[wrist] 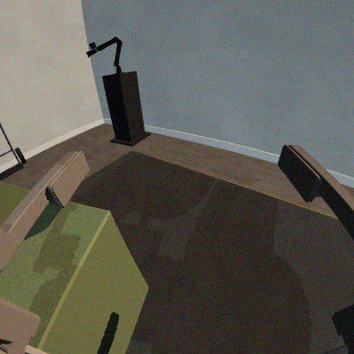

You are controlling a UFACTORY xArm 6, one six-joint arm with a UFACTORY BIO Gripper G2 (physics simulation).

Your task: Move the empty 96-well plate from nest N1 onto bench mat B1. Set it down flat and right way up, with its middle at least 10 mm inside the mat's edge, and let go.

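Frame: origin at the arm's base, x down, y ahead, z right, level; metres.
Seen in the pictures: end effector, tool point: (pixel 182 173).
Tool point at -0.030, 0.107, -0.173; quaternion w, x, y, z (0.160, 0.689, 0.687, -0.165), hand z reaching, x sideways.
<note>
A point is followed by its place in that frame, as x, y, z.
My gripper (pixel 185 175) @(-0.030, 0.107, -0.173) is open, with one finger at the left and one at the right of the wrist view and no object between them. The fingers stand wide apart, over a dark surface in the background. The 96-well plate, nest N1 and bench mat B1 do not show in this view, so where the gripper is relative to them cannot be told.
A green block (pixel 105 270) @(0.018, 0.079, -0.112) with a sloping side fills the lower left, partly behind the left finger. A dark surface (pixel 225 270) @(0.135, 0.153, -0.201) with a thin yellow line at its far side lies beside it. A black pedestal (pixel 122 107) carrying a jointed arm (pixel 119 50) stands near the blue wall (pixel 240 75).
</note>
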